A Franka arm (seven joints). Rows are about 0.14 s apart.
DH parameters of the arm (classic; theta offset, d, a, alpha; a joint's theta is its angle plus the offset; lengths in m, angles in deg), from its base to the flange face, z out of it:
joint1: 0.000 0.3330 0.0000 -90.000
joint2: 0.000 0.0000 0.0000 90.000
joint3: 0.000 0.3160 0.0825 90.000
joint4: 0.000 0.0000 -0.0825 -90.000
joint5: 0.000 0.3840 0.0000 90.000
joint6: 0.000 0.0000 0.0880 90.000
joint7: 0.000 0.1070 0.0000 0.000
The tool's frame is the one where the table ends.
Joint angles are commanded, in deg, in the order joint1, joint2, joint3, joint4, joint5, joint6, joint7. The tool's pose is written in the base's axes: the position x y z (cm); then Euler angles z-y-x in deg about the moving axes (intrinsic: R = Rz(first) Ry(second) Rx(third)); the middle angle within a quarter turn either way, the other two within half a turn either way. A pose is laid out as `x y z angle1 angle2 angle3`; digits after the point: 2 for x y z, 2 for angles.
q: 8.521 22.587 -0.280 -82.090 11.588 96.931 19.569
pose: 65.35 11.45 45.96 -12.72 11.17 -172.06
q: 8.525 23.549 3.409 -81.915 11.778 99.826 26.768
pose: 65.45 15.09 45.44 -16.79 10.95 -171.18
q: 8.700 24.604 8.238 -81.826 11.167 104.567 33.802
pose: 65.31 19.88 45.16 -19.64 9.54 -169.31
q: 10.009 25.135 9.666 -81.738 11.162 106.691 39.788
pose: 64.91 22.76 45.02 -23.28 9.70 -168.79
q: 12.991 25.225 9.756 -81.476 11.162 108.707 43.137
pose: 64.06 26.24 45.44 -23.84 8.80 -167.88
